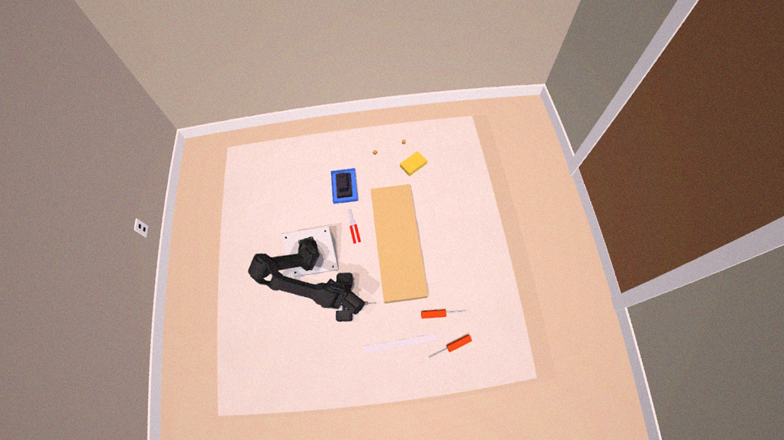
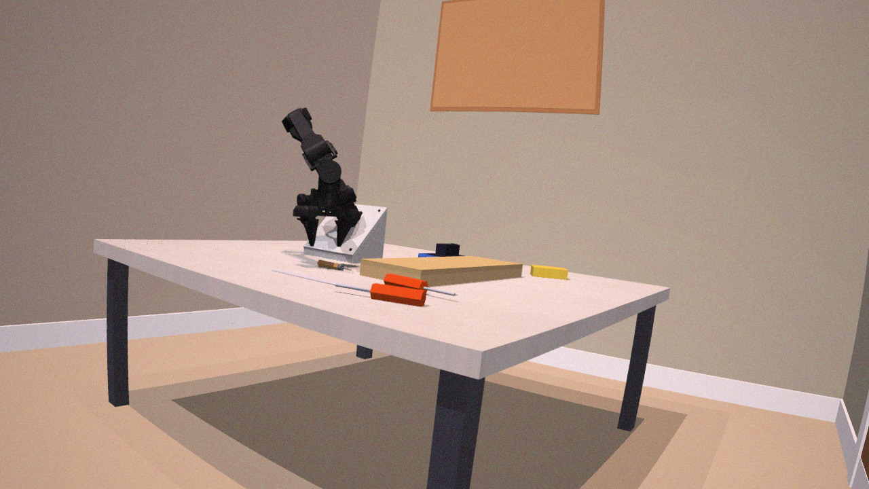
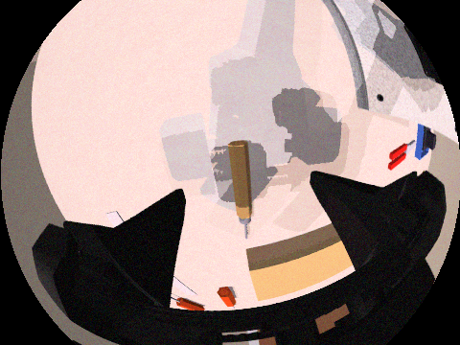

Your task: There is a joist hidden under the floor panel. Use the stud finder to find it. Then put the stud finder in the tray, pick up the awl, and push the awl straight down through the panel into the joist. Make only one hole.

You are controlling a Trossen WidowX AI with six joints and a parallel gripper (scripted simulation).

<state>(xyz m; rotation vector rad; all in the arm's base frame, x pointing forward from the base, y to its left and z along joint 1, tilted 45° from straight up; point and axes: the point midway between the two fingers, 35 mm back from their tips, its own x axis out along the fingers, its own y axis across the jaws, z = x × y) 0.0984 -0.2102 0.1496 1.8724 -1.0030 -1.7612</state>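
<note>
My gripper tip is 60 mm short of the awl, 20 mm to the left of it and 40 mm above it. Round my gripper tip: black stud finder 100 mm ahead, 560 mm to the left; blue tray 100 mm ahead, 540 mm to the left, 40 mm below; thin white strip 160 mm ahead, 210 mm to the right, 50 mm below.
</note>
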